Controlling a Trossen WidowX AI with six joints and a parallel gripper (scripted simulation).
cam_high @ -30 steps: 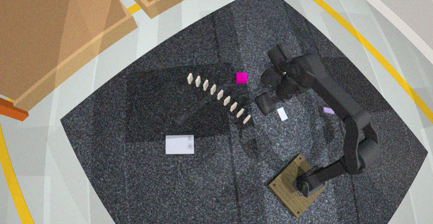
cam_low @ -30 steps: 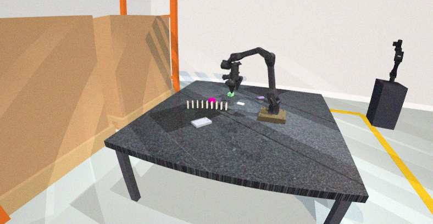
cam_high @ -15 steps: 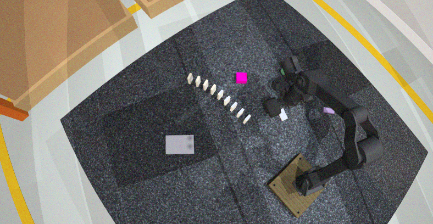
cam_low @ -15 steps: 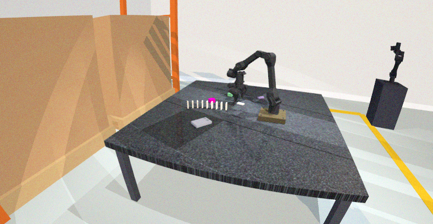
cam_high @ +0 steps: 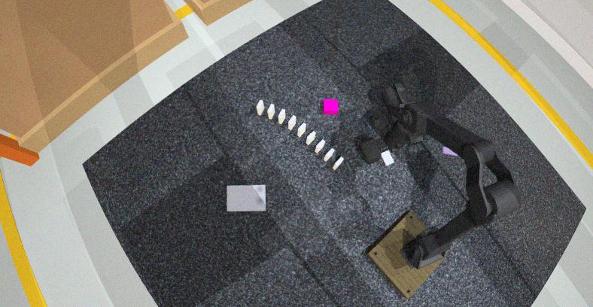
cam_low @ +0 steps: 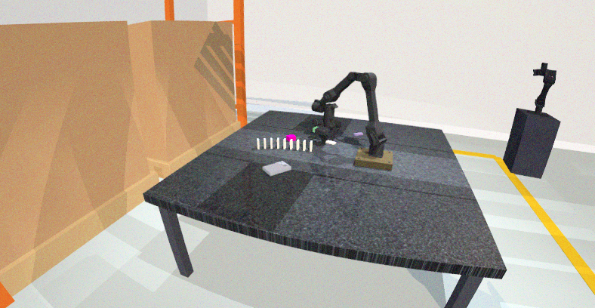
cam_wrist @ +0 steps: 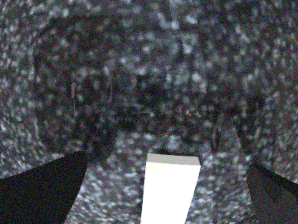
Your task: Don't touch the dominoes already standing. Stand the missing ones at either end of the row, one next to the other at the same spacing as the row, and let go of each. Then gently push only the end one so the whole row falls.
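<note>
The green cube is 13 cm to the right of my gripper tip, 12 cm ahead of it and 1 cm above it. From my gripper tip the other things lie so: purple block: 19 cm to the right, 13 cm behind; then magenta cube: 20 cm ahead, 6 cm to the left, 1 cm above; then flat pale pad: 40 cm to the left, 10 cm ahead, 1 cm above.
</note>
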